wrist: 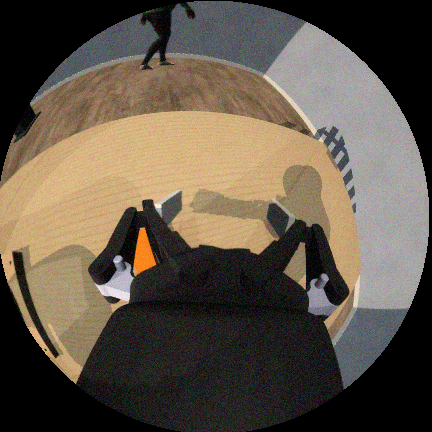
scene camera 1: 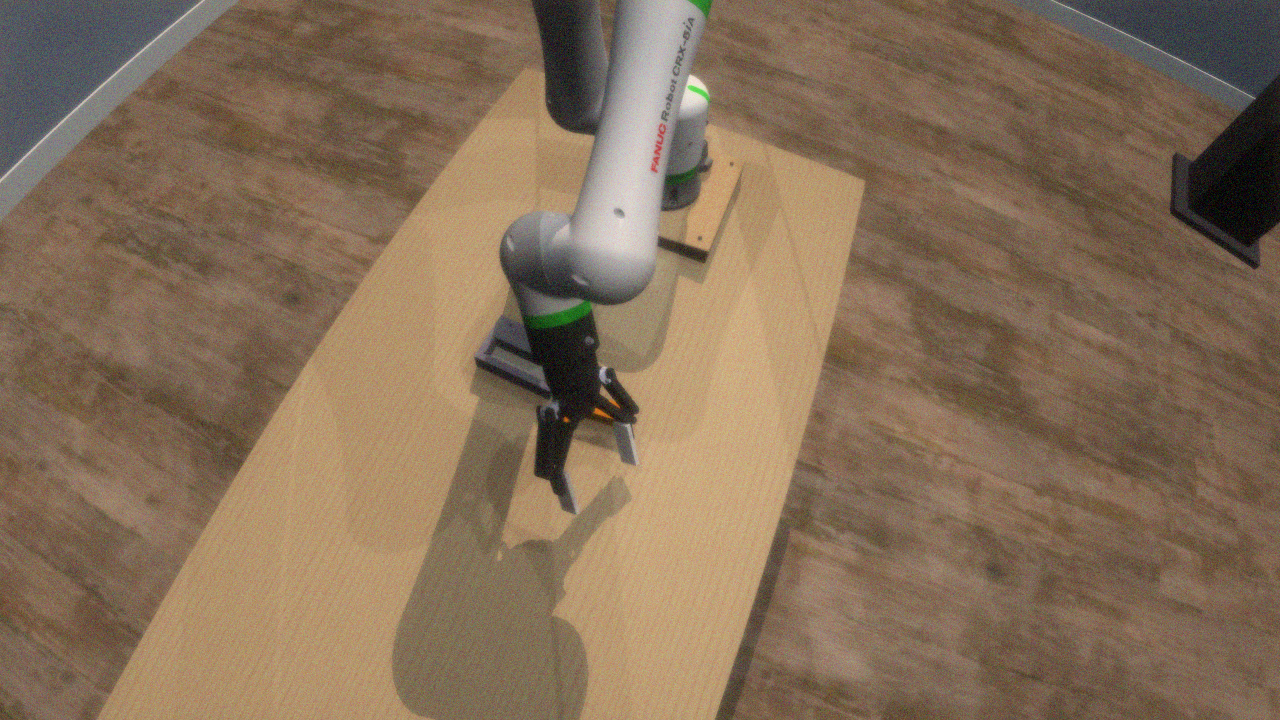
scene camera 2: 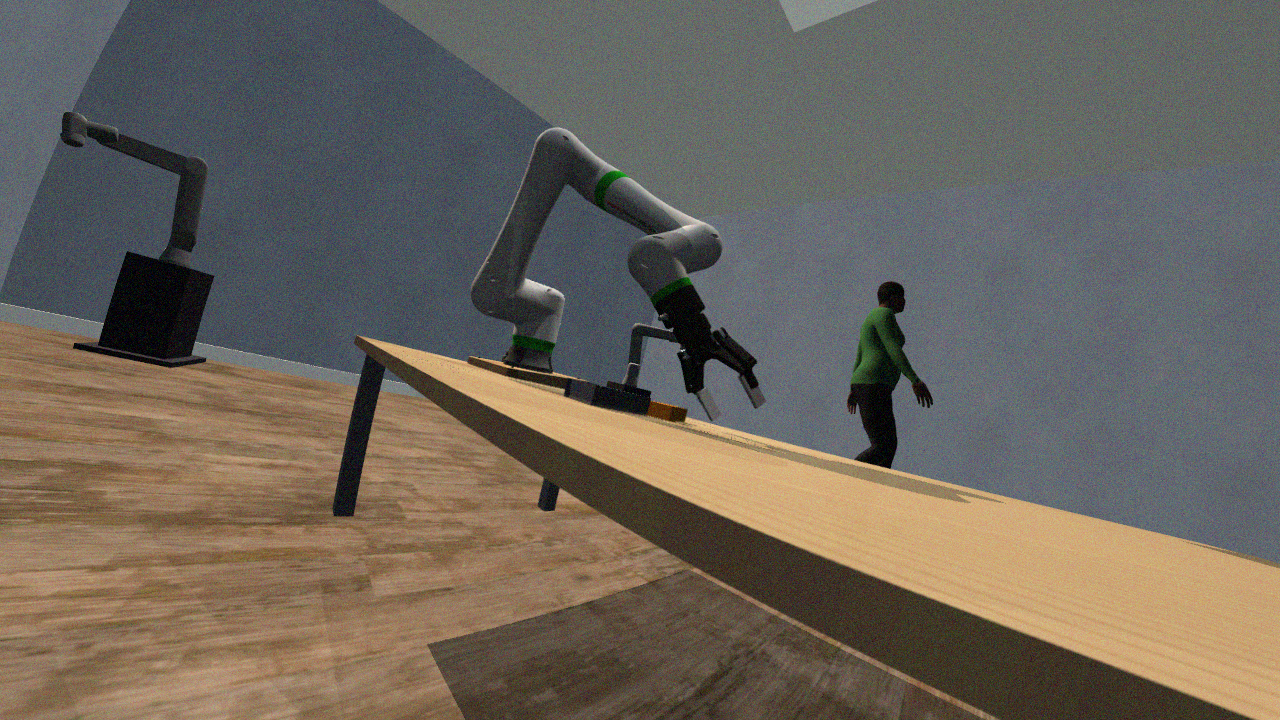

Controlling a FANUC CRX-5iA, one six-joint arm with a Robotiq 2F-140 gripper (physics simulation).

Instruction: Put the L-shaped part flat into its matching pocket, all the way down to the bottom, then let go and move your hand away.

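Frame: origin at the arm's base, x ahead, y left, z up, level; centimetres.
Seen in the pictures: gripper, fingertip midpoint: (wrist: 224, 203) (scene camera 1: 601, 486) (scene camera 2: 736, 412); arm's base at its link origin: (scene camera 2: 528, 368).
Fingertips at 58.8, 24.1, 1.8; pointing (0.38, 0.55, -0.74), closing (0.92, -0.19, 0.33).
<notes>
Pixels of each thing's top centre, then the offset from my fingertips to it, as dx, dy, dz. Level surfaces: height alone.
- orange part at its top centre: (wrist: 156, 266) (scene camera 1: 592, 412) (scene camera 2: 674, 406) -9.9, -8.2, -1.8
- dark grey pocket block at its top centre: (scene camera 1: 524, 351) (scene camera 2: 610, 387) -12.3, -23.3, -1.1
- wooden table at its surface level: dz -4.8
My gripper (scene camera 1: 600, 481) (scene camera 2: 733, 407) (wrist: 224, 203) is open, its pale fingertips wide apart with nothing between them. It hangs above the table. The orange part (scene camera 1: 605, 411) (scene camera 2: 666, 411) (wrist: 144, 252) lies low on the table, beside the dark grey pocket block and behind the fingertips in the first scene view. My gripper covers much of it, so its L shape cannot be made out. The dark grey pocket block (scene camera 1: 508, 366) (scene camera 2: 608, 395) lies on the table with a recess in its top. The arm's wrist hides its right portion in the first scene view.
The wooden table (scene camera 1: 680, 555) (scene camera 2: 984, 537) (wrist: 200, 150) carries the arm's base on a wooden mounting board (scene camera 1: 716, 205). A black pedestal (scene camera 1: 1239, 170) (scene camera 2: 156, 304) stands off the table. A person in green (scene camera 2: 877, 358) is beyond the table, with the legs (wrist: 161, 37) showing in the wrist view.
</notes>
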